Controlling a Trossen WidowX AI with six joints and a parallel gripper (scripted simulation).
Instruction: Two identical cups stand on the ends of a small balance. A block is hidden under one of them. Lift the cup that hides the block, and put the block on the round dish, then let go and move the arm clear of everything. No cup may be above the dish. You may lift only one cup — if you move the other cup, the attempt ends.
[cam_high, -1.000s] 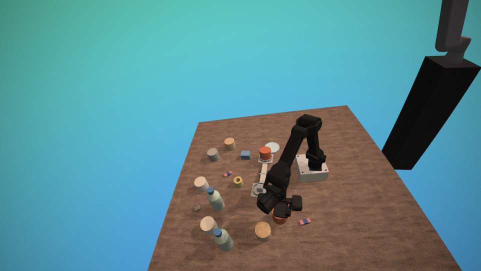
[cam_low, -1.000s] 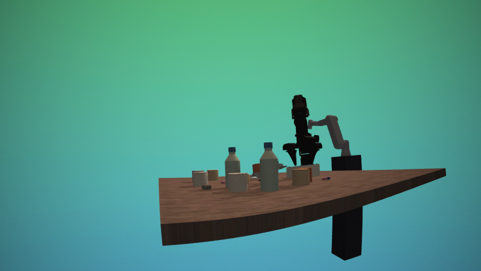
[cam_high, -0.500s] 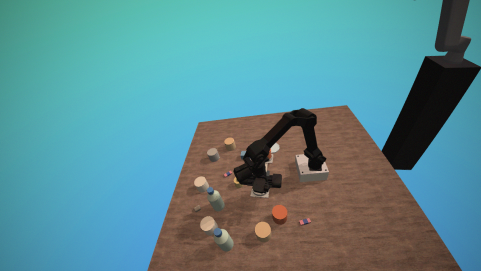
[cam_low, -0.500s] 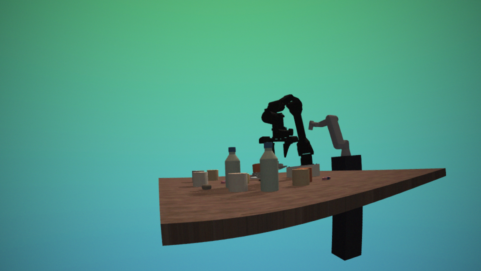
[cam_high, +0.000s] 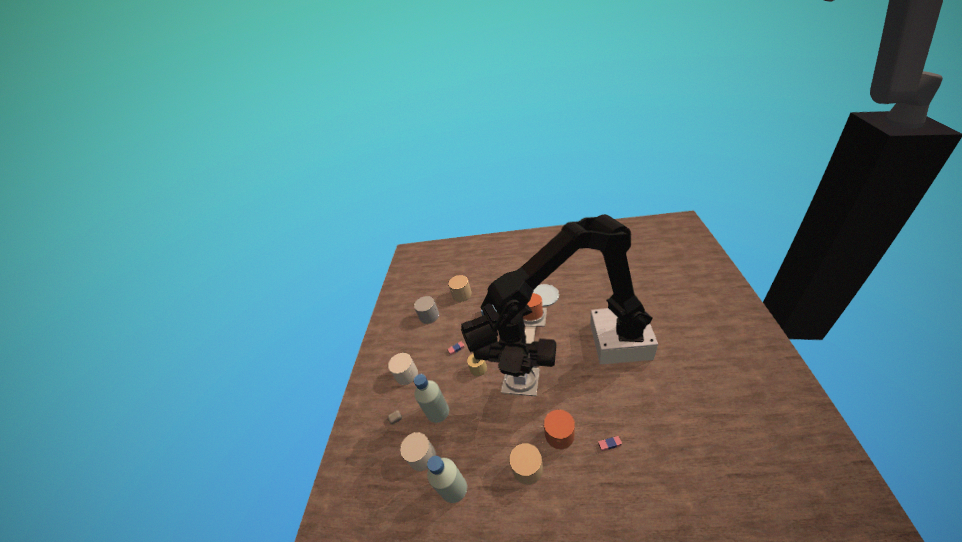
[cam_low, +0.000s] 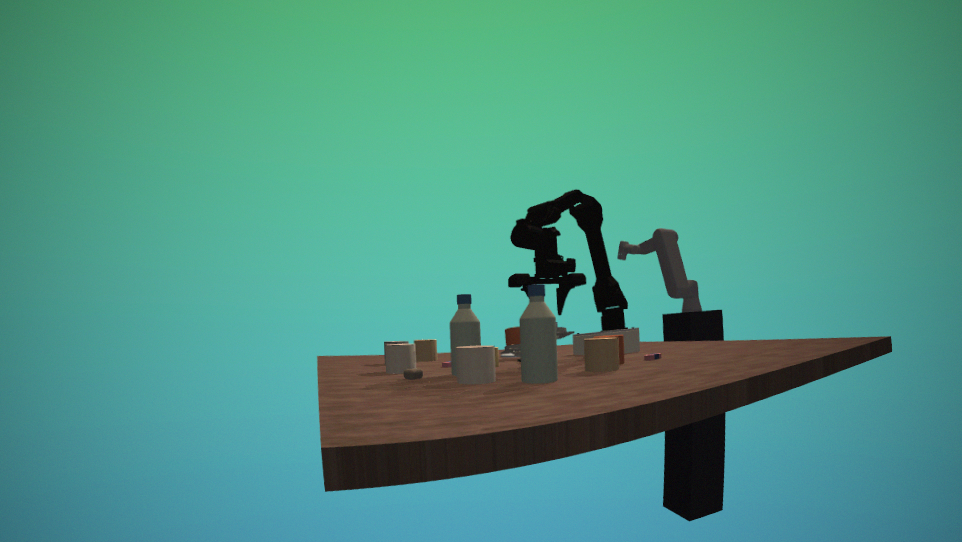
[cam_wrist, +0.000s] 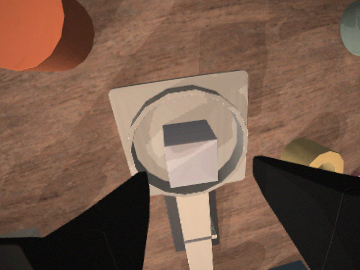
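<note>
Now: the grey block 30 mm below my gripper tip. From my gripper tip the other things lie so: blue box (280 mm to the right, 140 mm ahead, 100 mm below); orange cup (120 mm to the left, 110 mm behind, 80 mm below); yellow ring (140 mm ahead, 100 mm below, 70 mm to the right).
</note>
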